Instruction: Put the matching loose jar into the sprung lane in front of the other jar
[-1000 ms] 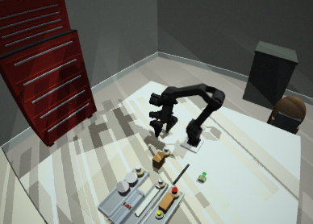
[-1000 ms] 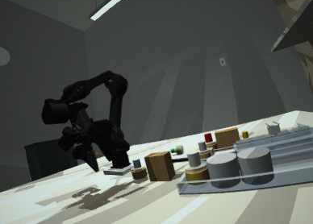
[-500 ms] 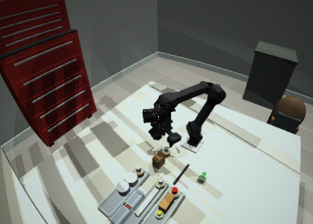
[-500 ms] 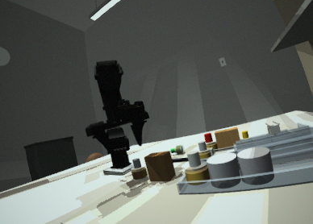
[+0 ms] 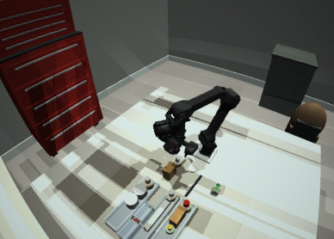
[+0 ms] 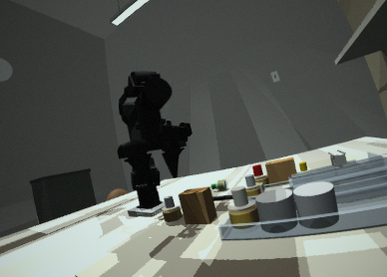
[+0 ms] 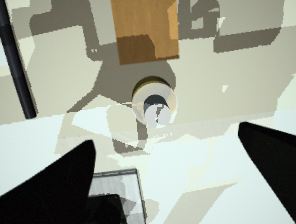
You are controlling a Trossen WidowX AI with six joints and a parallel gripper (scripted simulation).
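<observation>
The brown box lies 70 mm ahead of my gripper tip and 60 mm below it. From my gripper tip the other things lie so: green jar: 30 mm ahead, 240 mm to the left, 80 mm below; grey rack: 330 mm ahead, 50 mm to the left, 80 mm below; black rod: 70 mm ahead, 130 mm to the left, 90 mm below.
</observation>
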